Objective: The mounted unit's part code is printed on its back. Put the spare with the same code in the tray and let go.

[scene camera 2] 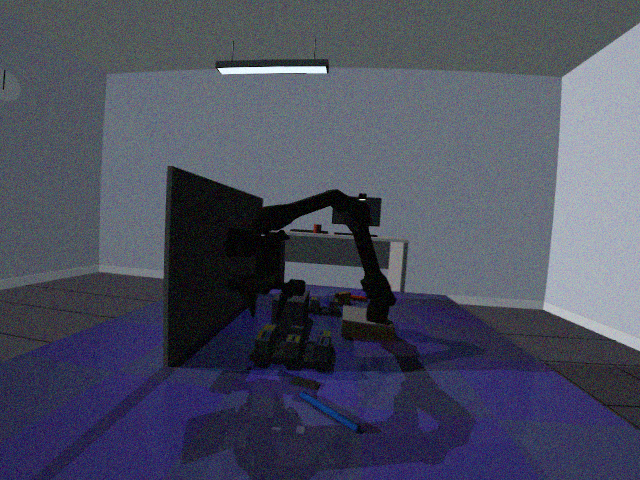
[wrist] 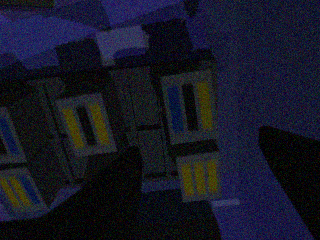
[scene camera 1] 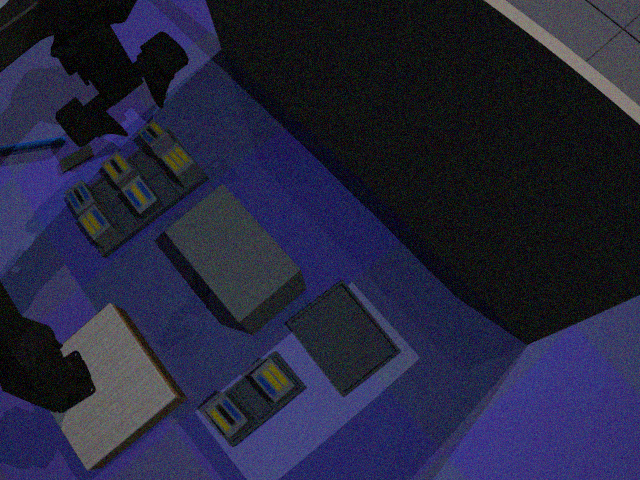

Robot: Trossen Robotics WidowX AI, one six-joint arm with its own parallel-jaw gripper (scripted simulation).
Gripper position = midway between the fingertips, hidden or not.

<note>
The gripper [scene camera 1: 143, 120] is open and holds nothing. Also in view: a tall dark panel [scene camera 1: 504, 151].
The gripper shows as well in scene camera 2 [scene camera 2: 265, 318] and in the wrist view [wrist: 198, 144]. The tall dark panel is seen too in scene camera 2 [scene camera 2: 199, 211].
</note>
